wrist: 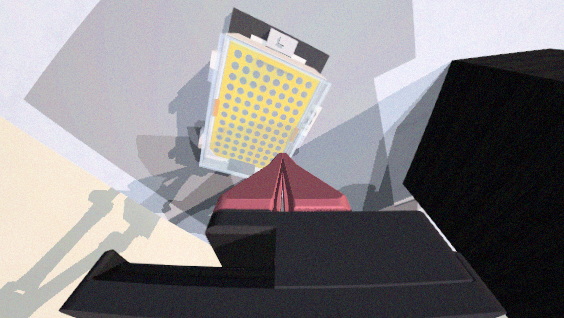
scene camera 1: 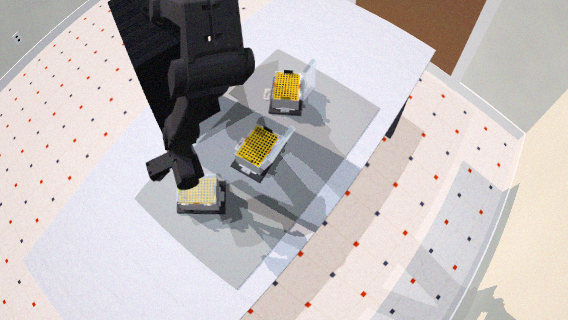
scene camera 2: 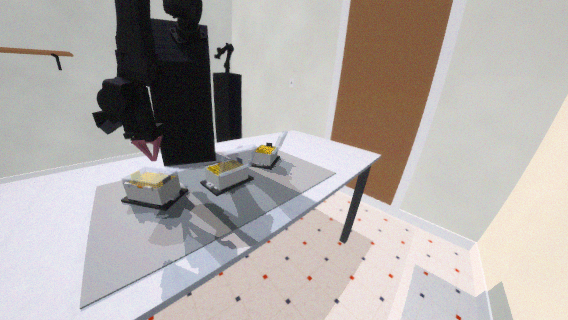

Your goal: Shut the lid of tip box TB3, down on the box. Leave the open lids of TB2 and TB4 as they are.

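Pixels of known places: gripper, fingertip midpoint: (wrist: pixel 282 159) (scene camera 2: pixel 154 161); arm's base, origin of the base link: (scene camera 2: pixel 188 36).
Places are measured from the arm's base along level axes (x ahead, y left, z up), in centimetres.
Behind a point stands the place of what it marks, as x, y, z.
The nearest tip box (scene camera 1: pixel 205 207) {20.8, -34.1, -44.8} (scene camera 2: pixel 157 194) {23.1, -32.6, -47.0}, taken to be TB3, has its clear lid (scene camera 1: pixel 201 191) {18.6, -30.8, -43.6} (scene camera 2: pixel 145 177) {17.8, -32.3, -43.6} (wrist: pixel 262 107) {14.4, -31.3, -43.6} over the yellow rack. The lid looks level and down; whether it is fully seated cannot be told. My gripper (scene camera 2: pixel 153 159) {15.8, -28.0, -40.6} (wrist: pixel 282 159) {15.8, -28.0, -40.6} is shut and empty, its red fingertips a little above the box's rear edge in the second scene view; in the first scene view the arm hides them. The middle box (scene camera 1: pixel 257 146) (scene camera 2: pixel 230 179) {32.6, -14.0, -48.2} and the far box (scene camera 1: pixel 286 87) (scene camera 2: pixel 265 158) {33.8, 6.8, -47.4} stand with lids raised. Their labels are unreadable.
The boxes stand on a grey mat (scene camera 1: pixel 225 262) {30.3, -47.3, -51.4} (scene camera 2: pixel 112 265) {31.9, -48.2, -51.3} on the white table (scene camera 1: pixel 95 240) {-15.9, -59.2, -51.6} (scene camera 2: pixel 35 225) {3.0, -54.9, -51.7}. The far box's raised lid (scene camera 1: pixel 310 77) {37.5, 15.0, -41.5} (scene camera 2: pixel 283 139) {38.6, 13.5, -39.7} stands up at its side. A black pedestal (scene camera 2: pixel 182 105) {4.0, -8.2, -26.8} (wrist: pixel 495 165) {2.6, -9.9, -41.6} rises behind the mat.
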